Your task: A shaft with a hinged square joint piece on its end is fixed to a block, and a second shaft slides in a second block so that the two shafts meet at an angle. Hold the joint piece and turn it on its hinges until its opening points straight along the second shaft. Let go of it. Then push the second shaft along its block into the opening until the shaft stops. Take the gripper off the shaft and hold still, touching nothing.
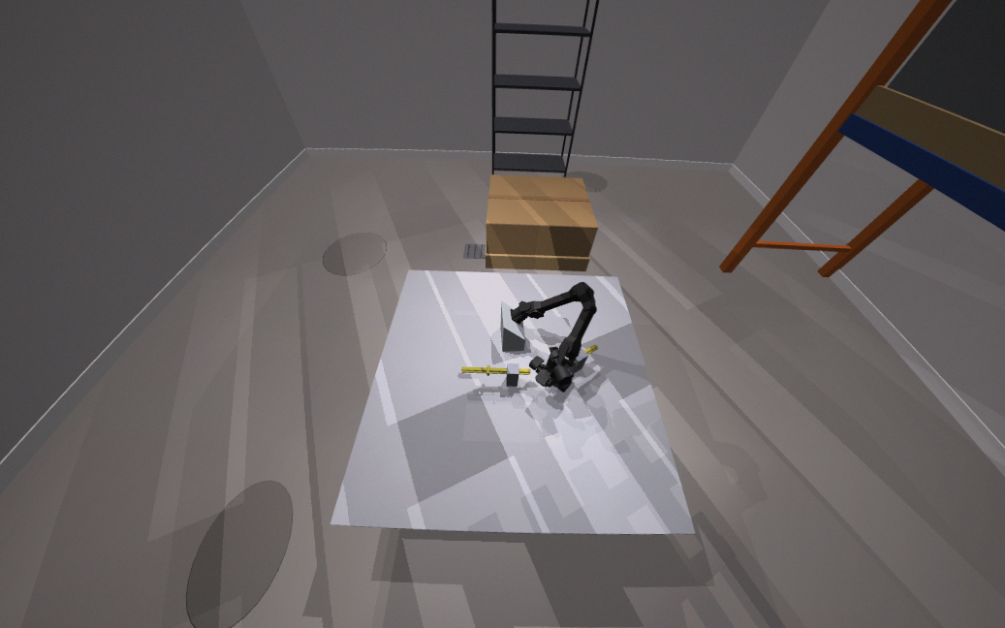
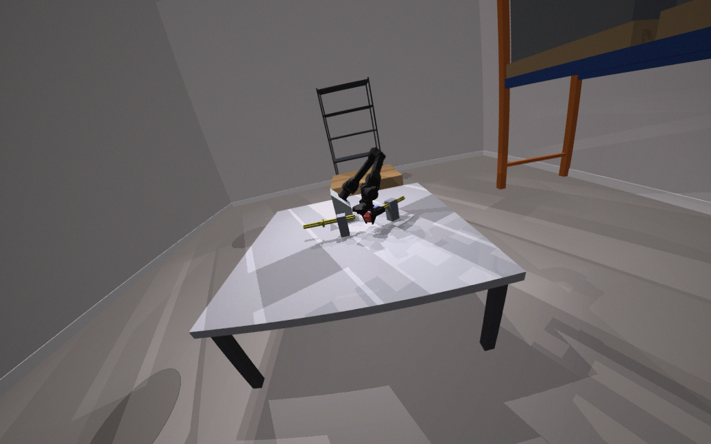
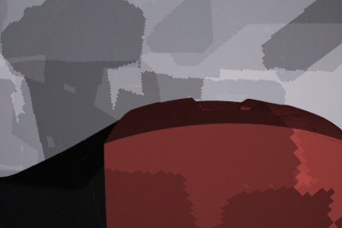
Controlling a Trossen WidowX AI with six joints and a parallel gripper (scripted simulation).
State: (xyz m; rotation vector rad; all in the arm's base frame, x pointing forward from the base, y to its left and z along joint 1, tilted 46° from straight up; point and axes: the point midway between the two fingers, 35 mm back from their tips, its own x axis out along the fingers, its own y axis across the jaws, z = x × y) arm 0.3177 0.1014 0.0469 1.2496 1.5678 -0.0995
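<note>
My gripper tip is now 1 cm past the red joint piece, 1 cm to the right of it and 4 cm below it.
</note>
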